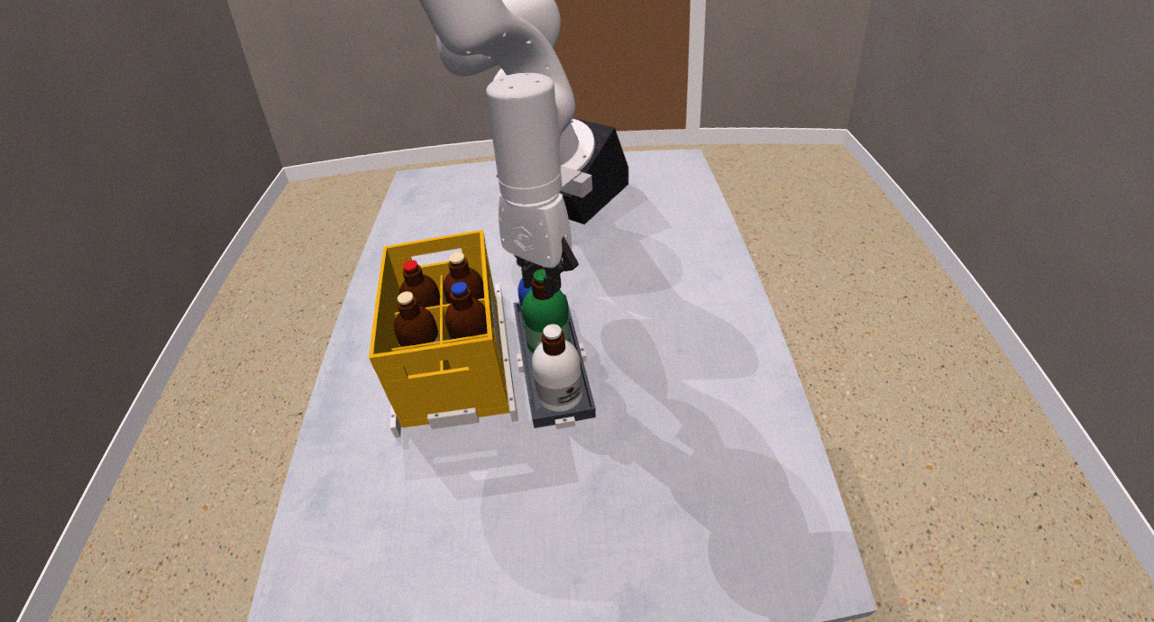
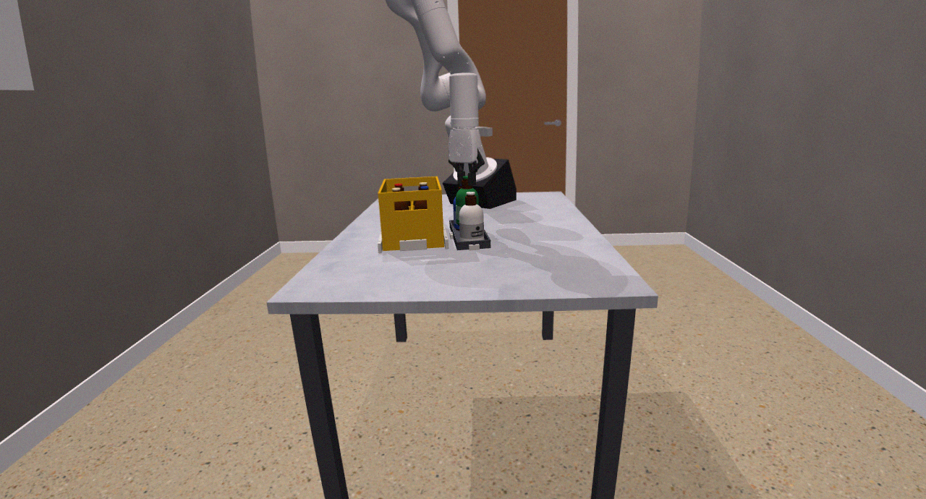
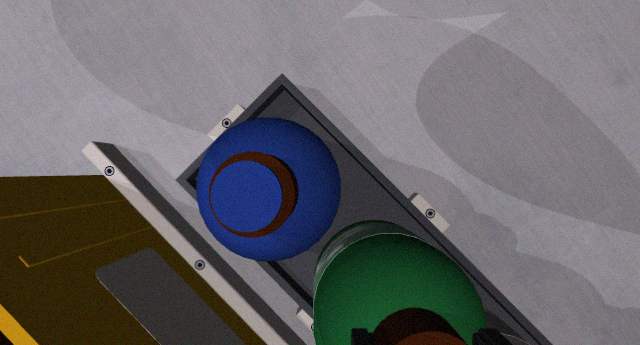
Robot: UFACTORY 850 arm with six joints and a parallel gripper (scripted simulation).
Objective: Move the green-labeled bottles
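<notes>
The green-labeled bottle is 7 cm below my hand. From my hand the other things lie so: dark tray: 18 cm below; white-labeled bottle: 8 cm ahead, 11 cm below; blue-labeled bottle: 8 cm behind, 11 cm below.
</notes>
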